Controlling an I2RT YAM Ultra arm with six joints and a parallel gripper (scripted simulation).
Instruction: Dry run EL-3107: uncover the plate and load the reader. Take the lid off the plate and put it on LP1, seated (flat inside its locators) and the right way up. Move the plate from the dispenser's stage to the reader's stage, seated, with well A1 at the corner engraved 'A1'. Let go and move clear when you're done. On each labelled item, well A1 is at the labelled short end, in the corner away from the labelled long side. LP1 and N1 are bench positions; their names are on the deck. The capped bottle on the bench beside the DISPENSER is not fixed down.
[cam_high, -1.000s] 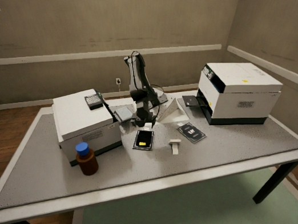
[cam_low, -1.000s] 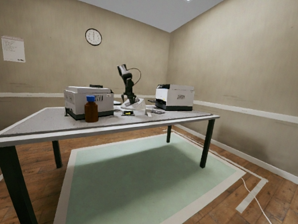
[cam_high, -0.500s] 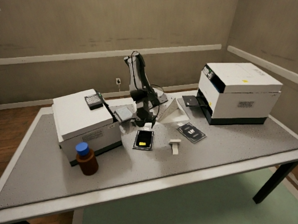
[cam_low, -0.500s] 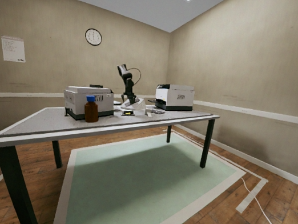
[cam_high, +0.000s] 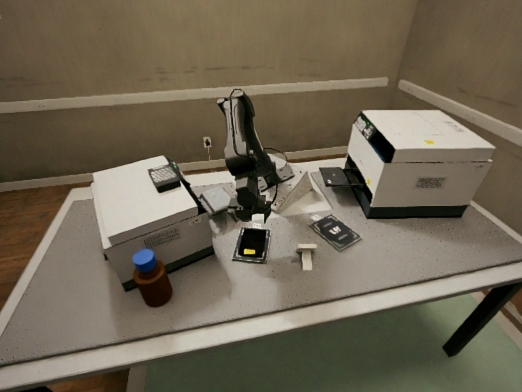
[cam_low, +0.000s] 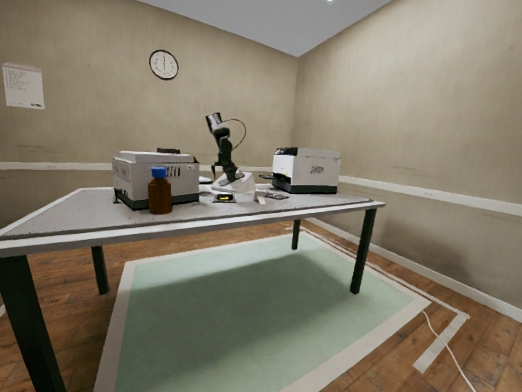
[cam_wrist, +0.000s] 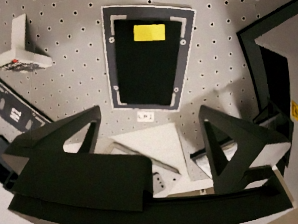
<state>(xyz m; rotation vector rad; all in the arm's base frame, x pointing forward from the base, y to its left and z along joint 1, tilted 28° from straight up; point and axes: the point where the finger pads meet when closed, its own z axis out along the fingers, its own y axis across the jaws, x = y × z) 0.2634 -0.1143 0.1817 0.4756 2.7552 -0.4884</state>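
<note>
My gripper is now 20 cm past the clear well plate, 8 cm to the left of it and 3 cm above it. Round my hand: lid 10 cm below, 1 cm ahead; then brown capped bottle 33 cm to the right, 12 cm ahead; then LP1 pad 11 cm below, 1 cm ahead.
</note>
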